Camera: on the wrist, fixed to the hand. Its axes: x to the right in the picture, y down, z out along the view.
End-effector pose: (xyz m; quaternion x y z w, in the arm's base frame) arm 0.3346 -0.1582 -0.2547 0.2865 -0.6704 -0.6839 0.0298
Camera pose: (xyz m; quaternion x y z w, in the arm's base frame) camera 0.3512 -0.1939 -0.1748 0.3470 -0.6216 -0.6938 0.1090
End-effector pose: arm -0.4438 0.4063 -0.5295 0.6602 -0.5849 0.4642 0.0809
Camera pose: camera -0.5251 0.4318 -0.5555 0.6084 -0.6015 0.4871 0.1754
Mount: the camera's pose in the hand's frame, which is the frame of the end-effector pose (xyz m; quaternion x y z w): -0.0268 0.0725 -0.0443 -0.0609 0.0931 -0.0007 0.9938
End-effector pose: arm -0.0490 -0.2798 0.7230 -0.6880 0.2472 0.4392 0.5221
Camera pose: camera -0.1048 -0.3485 0.7128 -0.7566 0.2671 0.3871 0.4543
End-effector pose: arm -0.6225 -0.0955 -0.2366 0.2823 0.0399 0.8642 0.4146
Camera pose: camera -0.6826 -0.1553 -0.2639 0.1748 0.0258 0.8872 0.4261
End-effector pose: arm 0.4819 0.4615 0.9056 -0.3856 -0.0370 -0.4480 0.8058
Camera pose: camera 0.5077 0.4729 0.8211 -0.3905 0.0653 -0.4839 0.7804
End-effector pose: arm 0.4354 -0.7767 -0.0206 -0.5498 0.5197 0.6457 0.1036
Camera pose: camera 0.4210 -0.8315 0.0481 -0.6132 0.4864 0.6221 0.0215
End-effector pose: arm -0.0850 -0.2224 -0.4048 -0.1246 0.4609 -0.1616 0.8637
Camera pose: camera -0.1242 -0.1483 -0.4351 -0.1617 0.5482 -0.1447 0.8077
